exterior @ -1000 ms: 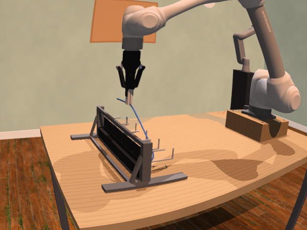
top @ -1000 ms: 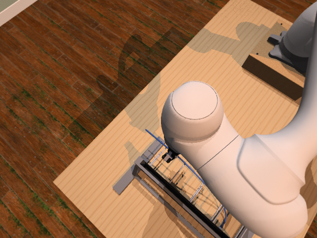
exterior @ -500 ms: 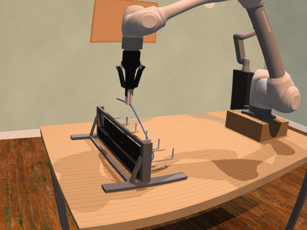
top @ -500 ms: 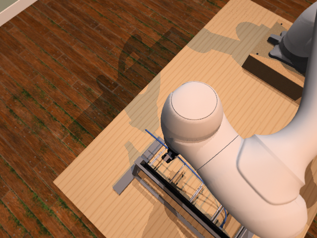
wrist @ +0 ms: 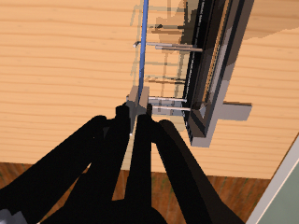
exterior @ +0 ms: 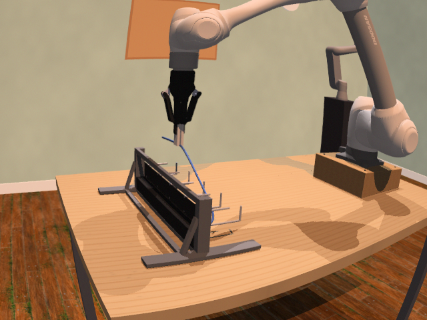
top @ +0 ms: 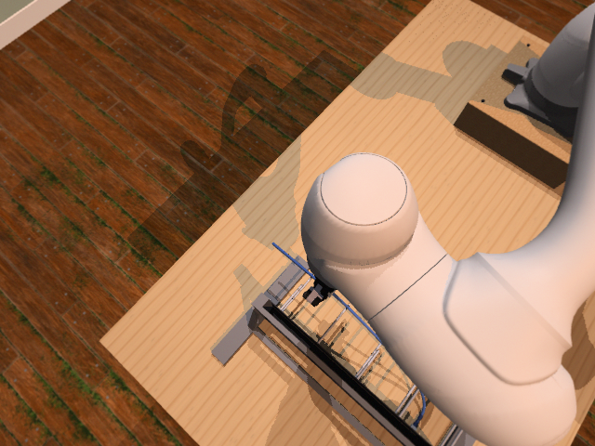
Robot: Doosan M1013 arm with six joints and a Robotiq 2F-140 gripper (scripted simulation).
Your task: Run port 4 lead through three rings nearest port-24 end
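Now: the lead end 14 cm to the right of my hand, 4 cm below it and 1 cm behind it. From my hand the other things lie so: dark grey rack: 14 cm to the left, 13 cm below, 12 cm ahead.
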